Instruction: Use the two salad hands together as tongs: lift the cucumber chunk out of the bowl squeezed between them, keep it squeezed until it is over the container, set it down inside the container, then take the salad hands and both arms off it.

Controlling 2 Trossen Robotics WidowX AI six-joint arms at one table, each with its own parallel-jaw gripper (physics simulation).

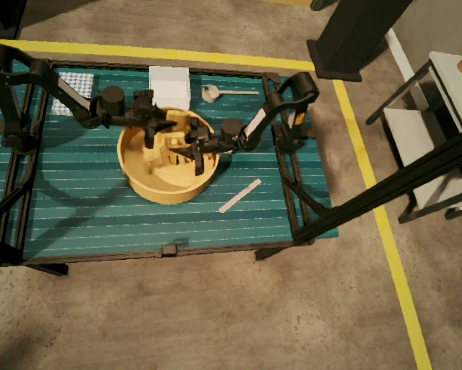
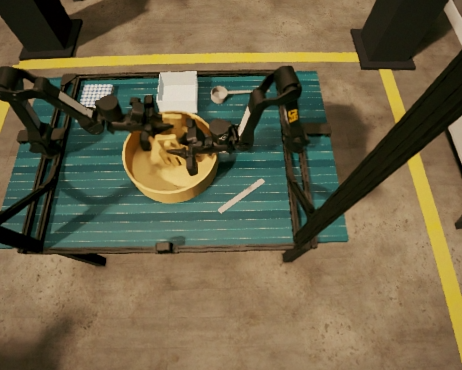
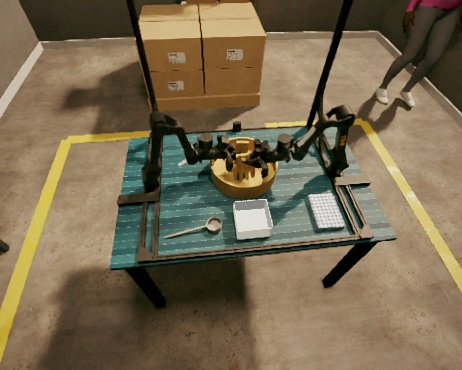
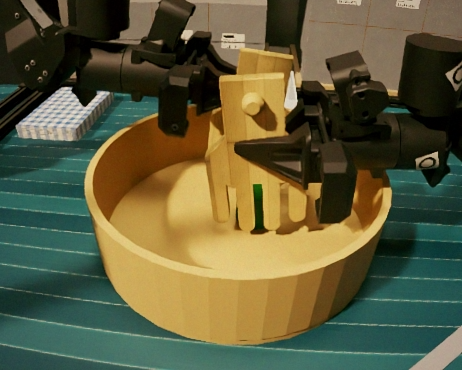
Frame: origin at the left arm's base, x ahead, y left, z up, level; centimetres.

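Seen in the pictures: left gripper, between the fingertips: (image 1: 177, 120) (image 2: 174, 123) (image 3: 241, 160); right gripper, between the fingertips: (image 1: 169, 147) (image 2: 166, 148) (image 3: 244, 152) (image 4: 234, 143); left arm's base, origin of its link: (image 1: 24, 145) (image 2: 51, 151) (image 3: 335, 170); right arm's base, origin of its link: (image 1: 285, 147) (image 2: 293, 145) (image 3: 152, 185).
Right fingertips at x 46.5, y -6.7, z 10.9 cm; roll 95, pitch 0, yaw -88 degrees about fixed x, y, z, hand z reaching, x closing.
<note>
Pixels of each thing's top centre, then the offset from my right fingertips to it.
- wooden bowl, centre of its top: (image 4: 238, 162) (image 1: 170, 147) (image 2: 169, 149) (image 3: 244, 160) dy +1.9, dx +0.4, dz -3.5 cm
- nearer salad hand, centre of its top: (image 4: 262, 76) (image 1: 177, 136) (image 2: 168, 138) (image 3: 240, 140) dy -0.6, dx +2.3, dz +7.3 cm
- farther salad hand, centre of its top: (image 4: 258, 48) (image 1: 174, 110) (image 2: 168, 114) (image 3: 244, 154) dy +8.5, dx +1.7, dz +7.3 cm
- green cucumber chunk, centre of its top: (image 4: 256, 183) dy +4.0, dx +2.4, dz -7.5 cm
- white open container, centre of its top: (image 1: 169, 81) (image 2: 176, 86) (image 3: 252, 214) dy +31.2, dx +0.9, dz -5.2 cm
- ladle, centre of its top: (image 2: 240, 88) (image 1: 232, 89) (image 3: 193, 227) dy +32.6, dx +26.1, dz -9.1 cm
- blue-white checkered block, centre of its top: (image 4: 67, 105) (image 1: 73, 91) (image 2: 94, 101) (image 3: 326, 209) dy +29.3, dx -33.7, dz -10.3 cm
- pale strip, centre of its top: (image 2: 241, 195) (image 1: 240, 195) dy -12.1, dx +24.8, dz -12.6 cm
The wooden bowl (image 1: 167, 194) (image 2: 170, 194) (image 3: 243, 190) (image 4: 235, 305) stands mid-table. Both salad hands are upright inside it, tines down. My right gripper (image 1: 181, 149) (image 2: 179, 151) (image 3: 235, 154) (image 4: 260, 142) is shut on the nearer salad hand (image 4: 245, 117), which has a round peg. My left gripper (image 4: 227, 75) is shut on the farther salad hand (image 4: 262, 60), its fingers partly hidden behind the hands. The green cucumber chunk (image 4: 258, 202) shows between the tines, low in the bowl; whether it touches the floor cannot be told. The white open container (image 1: 170, 85) (image 2: 177, 95) (image 3: 252, 220) stands beside the bowl.
A ladle (image 1: 211, 93) (image 2: 219, 94) (image 3: 214, 225) lies beside the container. A blue-white checkered block (image 1: 72, 93) (image 2: 97, 95) (image 3: 326, 211) (image 4: 65, 114) lies on its other side. A pale strip (image 1: 240, 196) (image 2: 241, 196) (image 4: 442, 350) lies near the bowl. Dark rails run along the table edges.
</note>
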